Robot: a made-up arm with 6 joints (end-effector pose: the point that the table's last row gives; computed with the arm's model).
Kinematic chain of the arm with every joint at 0, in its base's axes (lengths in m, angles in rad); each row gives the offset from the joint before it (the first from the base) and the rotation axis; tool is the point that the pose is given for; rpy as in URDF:
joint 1: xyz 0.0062 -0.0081 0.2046 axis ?
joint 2: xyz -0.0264 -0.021 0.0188 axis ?
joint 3: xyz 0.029 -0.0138 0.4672 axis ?
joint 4: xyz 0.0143 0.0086 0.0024 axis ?
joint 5: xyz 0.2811 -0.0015 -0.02 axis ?
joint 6: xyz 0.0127 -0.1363 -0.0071 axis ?
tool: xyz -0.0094 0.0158 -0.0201 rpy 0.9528 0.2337 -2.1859
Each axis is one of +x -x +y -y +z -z.
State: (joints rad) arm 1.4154 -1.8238 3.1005 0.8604 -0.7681 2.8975
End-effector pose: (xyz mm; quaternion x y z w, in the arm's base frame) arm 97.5 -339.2 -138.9 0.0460 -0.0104 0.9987 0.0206
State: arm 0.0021 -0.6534 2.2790 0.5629 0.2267 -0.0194
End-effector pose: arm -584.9 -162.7 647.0 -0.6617 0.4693 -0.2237 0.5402
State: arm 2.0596 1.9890 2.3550 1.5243 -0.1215 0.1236
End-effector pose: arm -213.2 577.2 229.1 0.7429 -0.5052 0.0792 0.4320
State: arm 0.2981 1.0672 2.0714 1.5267 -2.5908 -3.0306
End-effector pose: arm 436.6 54.0 758.4 -0.4552 -0.1334 0.2136 0.8540
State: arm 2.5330 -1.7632 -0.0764 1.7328 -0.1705 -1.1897
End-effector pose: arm 548.8 -351.9 445.6 0.8153 0.4113 -0.2930 0.2833
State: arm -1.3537 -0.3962 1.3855 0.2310 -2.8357 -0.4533
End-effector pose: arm -186.3 220.4 940.7 0.0605 -0.0916 0.8941 0.4341
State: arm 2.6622 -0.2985 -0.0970 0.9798 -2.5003 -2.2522
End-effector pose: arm -60.6 173.1 829.3 0.1357 -0.1351 -0.8909 0.4119
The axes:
joint 1: +z
joint 2: +y
joint 3: -y
joint 4: -x
joint 5: -y
joint 6: -x

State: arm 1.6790 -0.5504 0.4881 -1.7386 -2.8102 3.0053
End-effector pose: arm -27.5 18.6 817.3 -0.6007 -0.1625 -0.6779 0.3914
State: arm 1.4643 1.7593 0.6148 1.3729 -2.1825 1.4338
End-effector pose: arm 142.7 660.6 -77.5 -0.7362 -0.3737 0.5504 0.1242
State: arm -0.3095 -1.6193 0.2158 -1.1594 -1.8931 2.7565
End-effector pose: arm -418.1 56.9 559.3 0.0224 -0.8486 0.4650 0.2513
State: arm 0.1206 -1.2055 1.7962 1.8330 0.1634 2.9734
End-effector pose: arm -757.2 -95.3 304.1 0.8720 -0.0471 0.3820 0.3025
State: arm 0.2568 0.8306 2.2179 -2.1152 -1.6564 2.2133
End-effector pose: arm 483.7 197.7 776.8 0.7592 -0.4673 0.3652 0.2679
